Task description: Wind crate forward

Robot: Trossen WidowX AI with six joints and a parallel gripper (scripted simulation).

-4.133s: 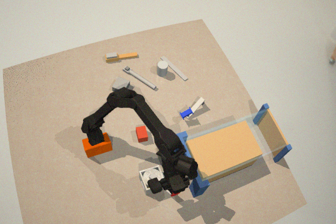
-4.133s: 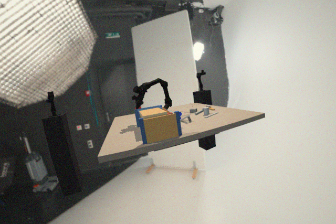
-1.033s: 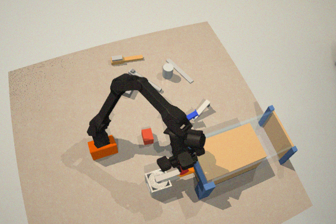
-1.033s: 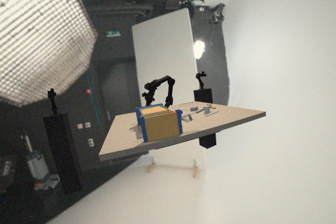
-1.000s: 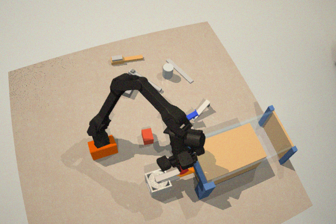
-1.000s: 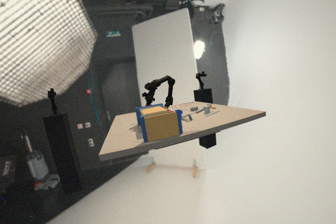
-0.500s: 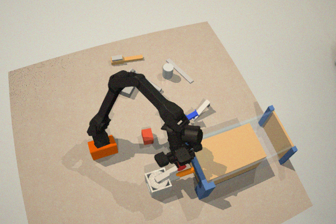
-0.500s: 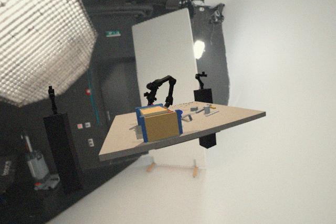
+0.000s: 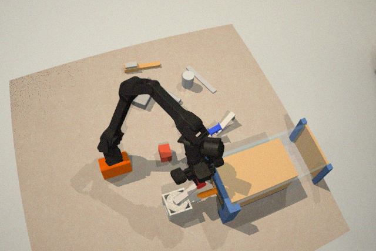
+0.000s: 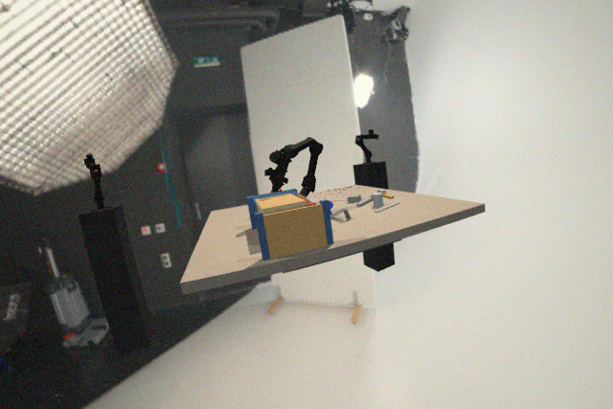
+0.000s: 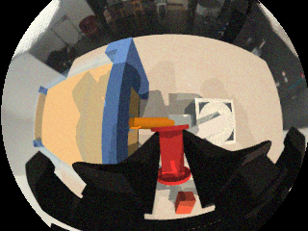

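Right now the red-knobbed winch handle is 40 mm below my gripper tip, 40 mm behind it and 10 mm to the left of it. Also, from my gripper tip: hand winch 110 mm below, 110 mm behind, 10 mm to the right; then blue steel frame 60 mm ahead, 40 mm below, 30 mm to the right; then red knob 20 mm to the left, 10 mm below.
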